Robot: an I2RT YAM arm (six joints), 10 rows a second.
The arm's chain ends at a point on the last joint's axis. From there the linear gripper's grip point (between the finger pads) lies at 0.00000 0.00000 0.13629 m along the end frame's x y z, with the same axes.
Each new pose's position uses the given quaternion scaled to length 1; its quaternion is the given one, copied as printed.
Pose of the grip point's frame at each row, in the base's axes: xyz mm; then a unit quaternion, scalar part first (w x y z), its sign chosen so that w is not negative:
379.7 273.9 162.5 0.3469 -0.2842 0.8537 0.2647
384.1 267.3 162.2 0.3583 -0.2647 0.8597 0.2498
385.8 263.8 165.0 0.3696 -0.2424 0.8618 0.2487
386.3 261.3 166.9 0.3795 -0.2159 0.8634 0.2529
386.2 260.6 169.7 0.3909 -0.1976 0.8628 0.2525
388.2 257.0 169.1 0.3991 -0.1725 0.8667 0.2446
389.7 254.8 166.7 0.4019 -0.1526 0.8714 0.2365
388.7 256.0 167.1 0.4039 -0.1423 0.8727 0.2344
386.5 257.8 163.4 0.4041 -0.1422 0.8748 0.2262
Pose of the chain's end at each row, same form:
319.5 185.4 246.9 0.3469 -0.2842 0.8537 0.2647
318.2 182.9 246.5 0.3583 -0.2647 0.8597 0.2498
315.4 181.0 247.2 0.3696 -0.2424 0.8618 0.2487
311.9 179.5 246.5 0.3795 -0.2159 0.8634 0.2529
307.9 180.2 247.0 0.3909 -0.1976 0.8628 0.2525
305.4 180.5 245.7 0.3991 -0.1725 0.8667 0.2446
304.1 181.9 243.7 0.4019 -0.1526 0.8714 0.2365
301.7 184.6 243.9 0.4039 -0.1423 0.8727 0.2344
298.9 188.2 241.2 0.4041 -0.1422 0.8748 0.2262

